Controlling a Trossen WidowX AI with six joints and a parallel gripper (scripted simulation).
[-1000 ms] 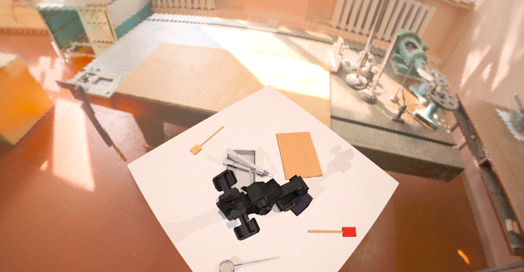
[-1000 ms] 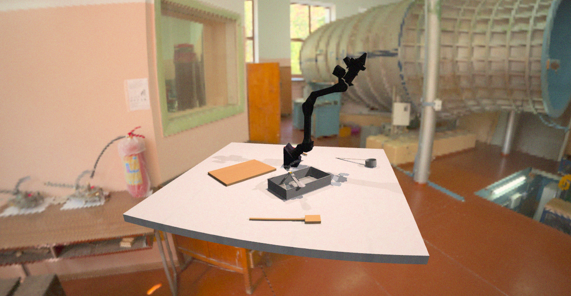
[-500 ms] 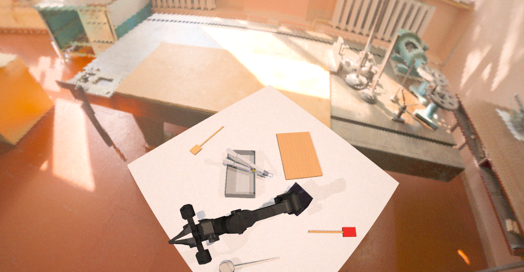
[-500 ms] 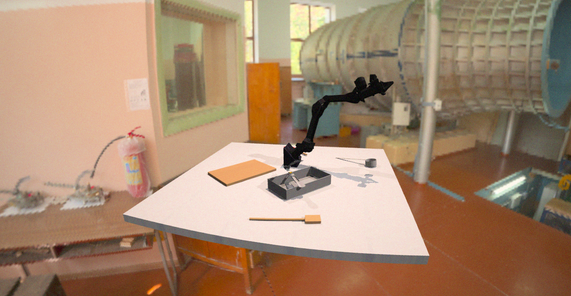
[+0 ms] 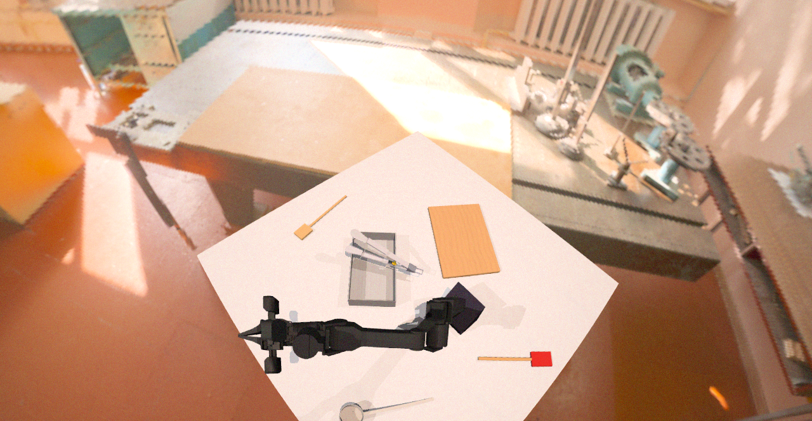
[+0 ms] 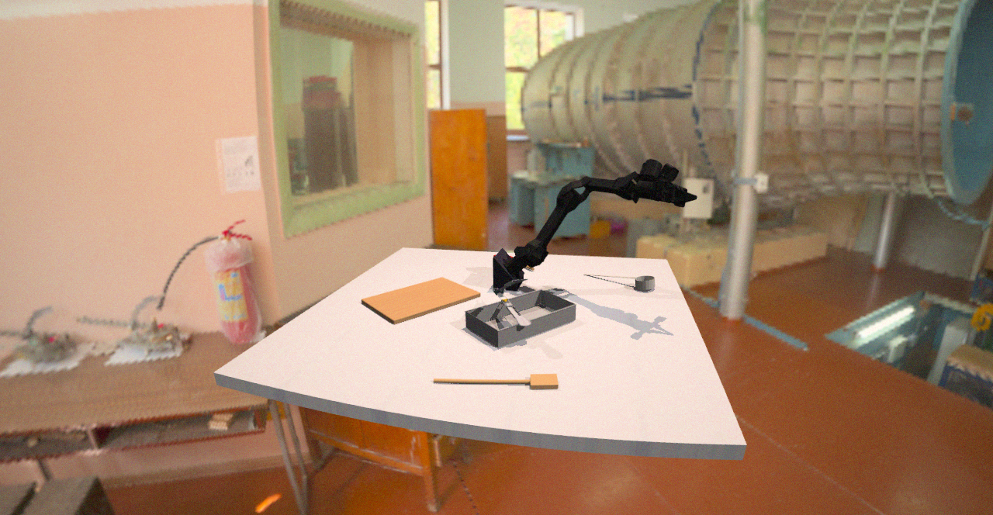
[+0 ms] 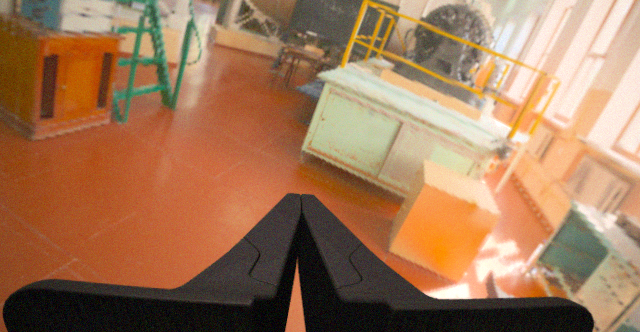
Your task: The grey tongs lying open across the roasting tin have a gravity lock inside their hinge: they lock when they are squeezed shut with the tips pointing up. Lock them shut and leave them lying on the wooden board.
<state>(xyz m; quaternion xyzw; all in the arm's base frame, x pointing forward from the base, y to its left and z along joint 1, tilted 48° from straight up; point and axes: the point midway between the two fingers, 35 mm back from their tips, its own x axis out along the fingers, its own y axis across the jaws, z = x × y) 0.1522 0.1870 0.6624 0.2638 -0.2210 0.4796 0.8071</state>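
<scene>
The yellow piece is 570 mm to the right of my gripper tip, 340 mm below it and 140 mm ahead of it. The rest, counted from my gripper tip: wooden board 900 mm to the right, 390 mm below, 110 mm ahead; then roasting tin 500 mm to the right, 370 mm below, 180 mm ahead.
</scene>
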